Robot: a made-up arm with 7 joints.
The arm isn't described. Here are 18 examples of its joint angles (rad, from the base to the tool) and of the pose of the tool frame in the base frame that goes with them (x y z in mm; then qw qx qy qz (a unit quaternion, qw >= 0)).
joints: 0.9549 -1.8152 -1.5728 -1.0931 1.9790 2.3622 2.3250
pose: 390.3 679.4 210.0 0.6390 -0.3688 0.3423 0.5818
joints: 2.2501 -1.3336 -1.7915 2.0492 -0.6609 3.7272 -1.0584
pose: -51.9 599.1 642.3 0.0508 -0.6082 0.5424 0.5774
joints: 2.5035 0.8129 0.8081 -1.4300 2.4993 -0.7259 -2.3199
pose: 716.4 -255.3 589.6 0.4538 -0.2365 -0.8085 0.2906
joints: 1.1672 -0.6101 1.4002 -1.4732 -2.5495 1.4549 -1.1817
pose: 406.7 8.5 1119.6 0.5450 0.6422 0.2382 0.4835
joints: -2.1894 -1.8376 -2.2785 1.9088 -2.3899 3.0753 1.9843
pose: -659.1 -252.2 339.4 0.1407 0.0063 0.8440 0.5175
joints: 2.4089 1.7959 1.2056 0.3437 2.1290 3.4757 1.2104
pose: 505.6 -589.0 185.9 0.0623 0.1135 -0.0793 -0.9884
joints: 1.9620 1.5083 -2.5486 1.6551 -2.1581 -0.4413 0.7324
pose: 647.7 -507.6 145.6 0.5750 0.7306 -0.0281 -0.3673
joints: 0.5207 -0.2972 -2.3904 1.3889 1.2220 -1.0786 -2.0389
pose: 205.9 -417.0 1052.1 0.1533 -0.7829 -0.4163 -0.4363
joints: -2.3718 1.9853 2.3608 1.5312 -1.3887 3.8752 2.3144
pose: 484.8 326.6 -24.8 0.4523 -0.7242 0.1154 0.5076
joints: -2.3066 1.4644 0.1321 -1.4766 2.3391 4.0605 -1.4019
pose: 482.9 434.5 258.7 0.1070 0.0141 -0.2082 -0.9721
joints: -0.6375 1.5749 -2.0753 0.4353 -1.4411 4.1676 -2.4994
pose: -788.7 426.3 392.1 0.2702 -0.2950 0.2910 -0.8691
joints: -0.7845 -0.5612 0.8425 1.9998 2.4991 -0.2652 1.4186
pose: 489.4 -16.6 720.8 0.5898 0.0881 0.2203 0.7719
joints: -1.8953 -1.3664 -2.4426 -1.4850 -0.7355 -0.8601 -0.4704
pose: -40.9 -682.2 331.8 0.7314 0.1413 -0.0359 -0.6661
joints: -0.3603 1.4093 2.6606 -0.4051 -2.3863 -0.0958 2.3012
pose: -973.5 44.9 738.1 0.8450 -0.1945 0.2479 -0.4320
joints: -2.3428 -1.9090 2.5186 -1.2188 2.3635 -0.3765 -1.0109
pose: -766.8 -160.2 5.0 0.8057 -0.3260 0.2126 0.4466
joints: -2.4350 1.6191 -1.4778 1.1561 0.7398 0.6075 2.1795
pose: 257.5 887.5 415.2 0.2794 0.3010 -0.3012 -0.8606
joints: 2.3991 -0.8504 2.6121 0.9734 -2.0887 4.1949 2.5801
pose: -371.4 394.3 1142.5 0.0579 -0.8913 -0.2009 -0.4023
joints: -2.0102 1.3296 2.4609 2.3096 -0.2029 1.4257 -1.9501
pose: 359.6 411.0 253.9 0.1122 0.1102 0.9006 -0.4052
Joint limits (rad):
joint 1: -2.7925..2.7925
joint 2: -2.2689..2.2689
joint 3: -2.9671..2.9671
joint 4: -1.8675..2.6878
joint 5: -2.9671..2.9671
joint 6: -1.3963..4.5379
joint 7: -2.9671..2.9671
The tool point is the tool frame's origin. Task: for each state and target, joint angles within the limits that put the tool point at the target. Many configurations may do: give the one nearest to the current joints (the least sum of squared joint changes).
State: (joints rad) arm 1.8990 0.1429 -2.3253 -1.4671 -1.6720 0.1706 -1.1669
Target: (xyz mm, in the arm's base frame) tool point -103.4 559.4 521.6
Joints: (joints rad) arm 1.7017 -0.7166 -2.5864 -1.7235 -1.7285 0.2379 -1.1669
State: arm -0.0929 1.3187 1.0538 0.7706 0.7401 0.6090 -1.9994
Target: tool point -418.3 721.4 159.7
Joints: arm -0.6720 2.0026 1.4279 0.9970 0.8234 0.5073 -1.9994
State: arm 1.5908 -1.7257 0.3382 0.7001 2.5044 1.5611 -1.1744
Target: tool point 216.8 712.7 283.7
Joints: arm 1.1537 -1.3234 0.2962 1.0184 2.4504 1.7462 -1.1744
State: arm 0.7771 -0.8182 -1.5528 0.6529 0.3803 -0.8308 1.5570
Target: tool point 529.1 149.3 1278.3
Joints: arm 0.9451 -0.4819 -1.6472 0.3761 0.3046 -0.7440 1.5570
